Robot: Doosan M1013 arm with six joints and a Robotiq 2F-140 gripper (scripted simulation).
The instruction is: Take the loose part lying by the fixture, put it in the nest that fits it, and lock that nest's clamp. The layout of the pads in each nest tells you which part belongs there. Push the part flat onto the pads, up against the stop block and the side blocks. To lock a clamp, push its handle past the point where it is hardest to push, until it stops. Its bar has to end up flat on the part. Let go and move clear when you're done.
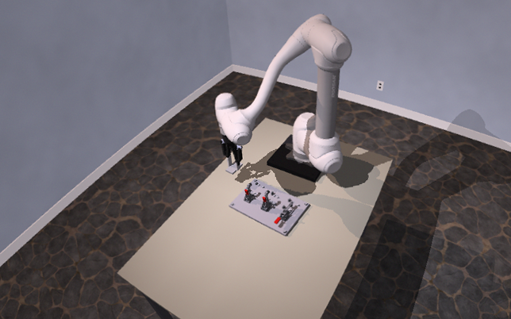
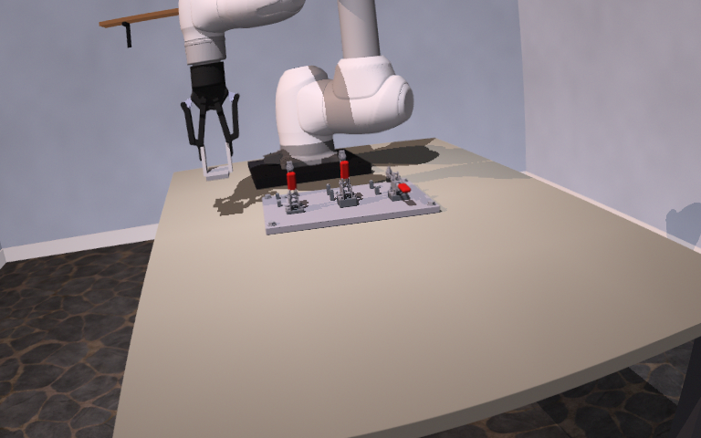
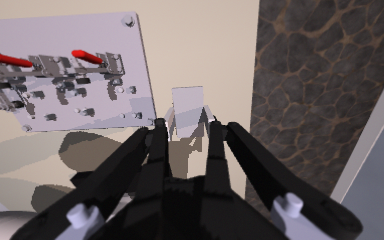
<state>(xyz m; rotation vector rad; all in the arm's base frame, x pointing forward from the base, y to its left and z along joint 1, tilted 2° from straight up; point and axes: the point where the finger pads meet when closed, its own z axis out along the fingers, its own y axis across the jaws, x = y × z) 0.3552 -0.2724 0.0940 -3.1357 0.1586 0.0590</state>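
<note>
My hand is 3 cm above the loose part. Also, from my hand: grey fixture plate (9 cm ahead, 26 cm to the left, 12 cm below).
</note>
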